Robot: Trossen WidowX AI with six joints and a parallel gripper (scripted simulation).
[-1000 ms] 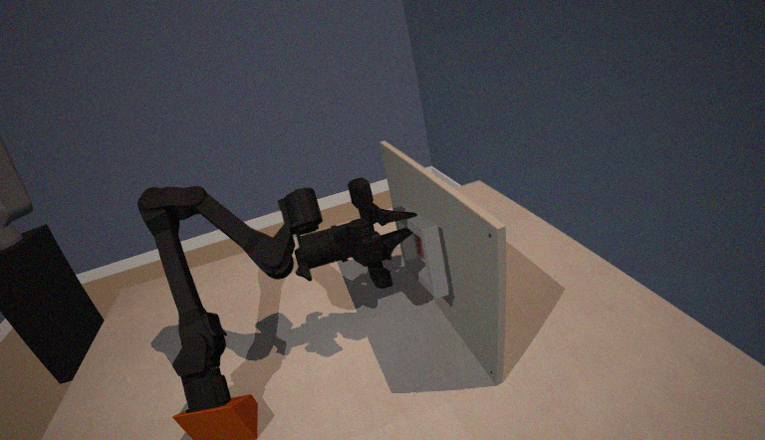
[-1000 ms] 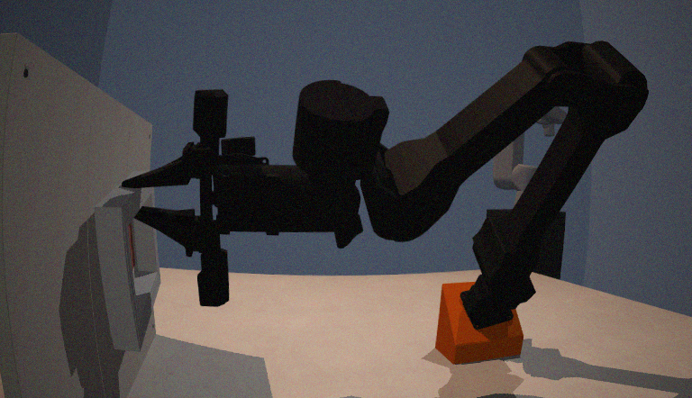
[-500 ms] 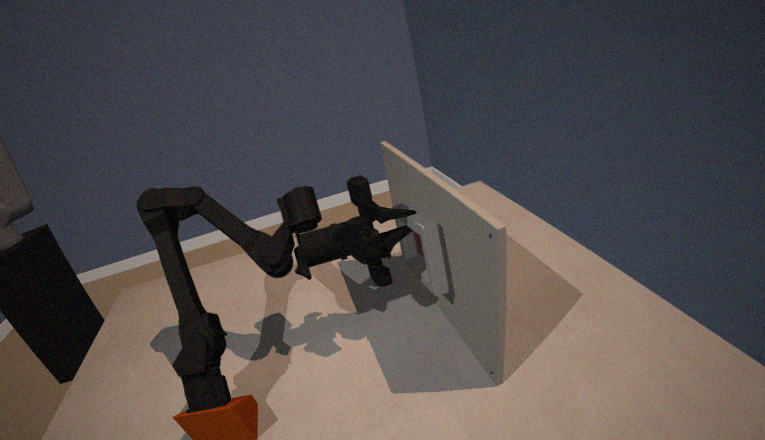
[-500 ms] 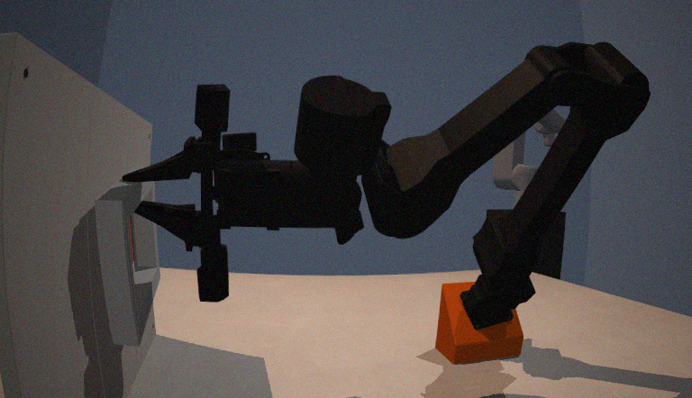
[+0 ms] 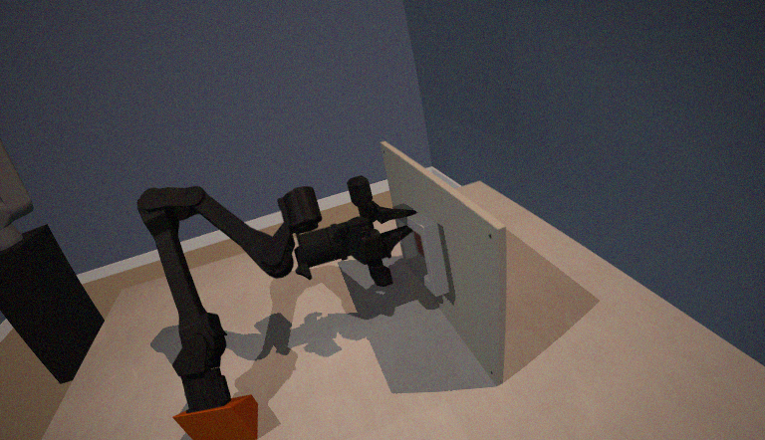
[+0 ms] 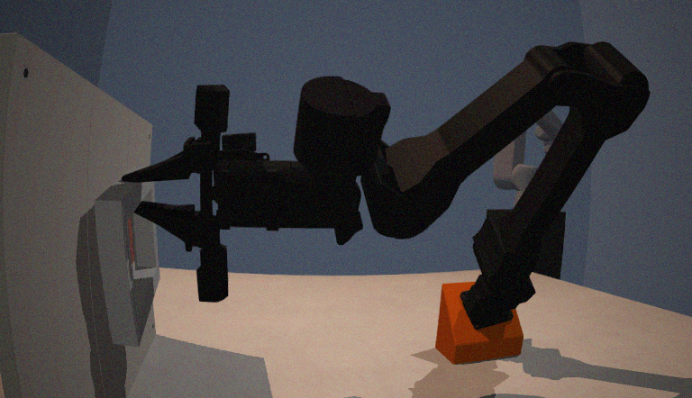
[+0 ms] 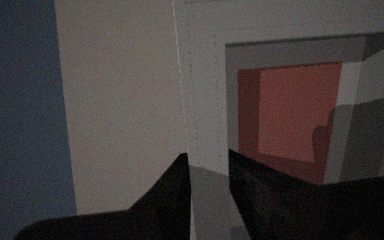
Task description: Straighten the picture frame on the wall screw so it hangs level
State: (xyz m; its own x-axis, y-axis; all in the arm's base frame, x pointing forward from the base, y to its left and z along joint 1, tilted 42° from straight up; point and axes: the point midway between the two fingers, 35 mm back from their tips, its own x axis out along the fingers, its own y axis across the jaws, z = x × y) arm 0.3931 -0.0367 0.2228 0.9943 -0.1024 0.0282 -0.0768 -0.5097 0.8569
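Now: the picture frame 1 cm to the right of my gripper tip and 5 cm below it. Also, from my gripper tip: grey wall panel (2 cm ahead, 1 cm to the right, 6 cm below).
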